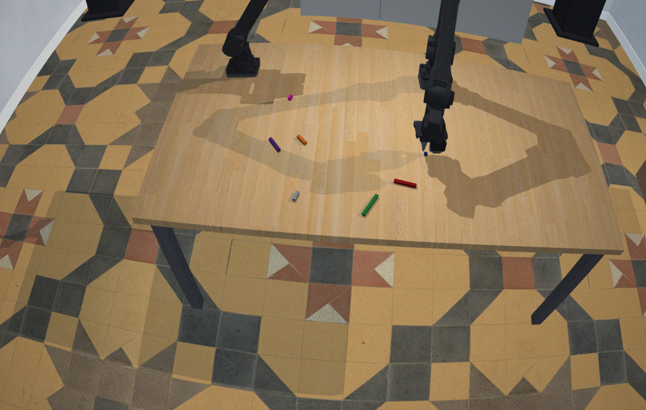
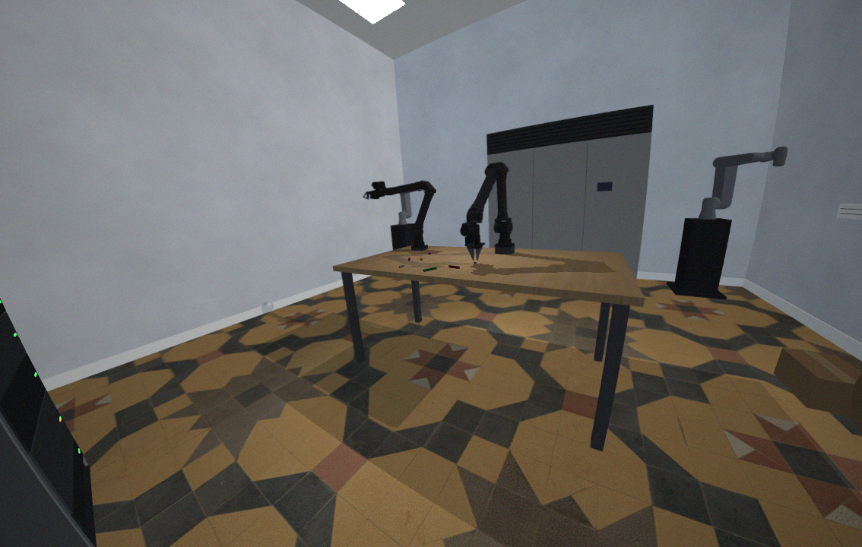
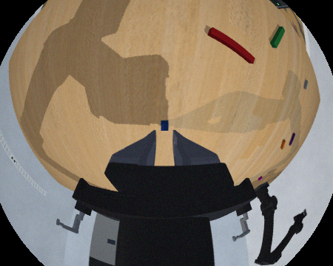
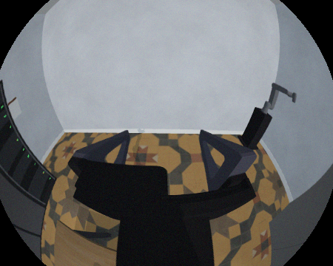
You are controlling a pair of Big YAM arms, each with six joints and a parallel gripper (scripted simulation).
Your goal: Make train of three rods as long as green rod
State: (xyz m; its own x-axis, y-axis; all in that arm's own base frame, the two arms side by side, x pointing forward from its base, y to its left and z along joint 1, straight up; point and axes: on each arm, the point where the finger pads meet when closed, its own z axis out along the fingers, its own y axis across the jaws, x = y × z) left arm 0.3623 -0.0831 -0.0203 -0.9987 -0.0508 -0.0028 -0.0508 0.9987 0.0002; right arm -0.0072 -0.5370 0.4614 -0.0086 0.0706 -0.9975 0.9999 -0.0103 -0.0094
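Now: the blue rod 2 cm below my left hand. Also, from my left hand: green rod: 22 cm ahead, 18 cm to the right, 2 cm below; then grey rod: 21 cm ahead, 39 cm to the right, 2 cm below; then red rod: 13 cm ahead, 7 cm to the right, 2 cm below.
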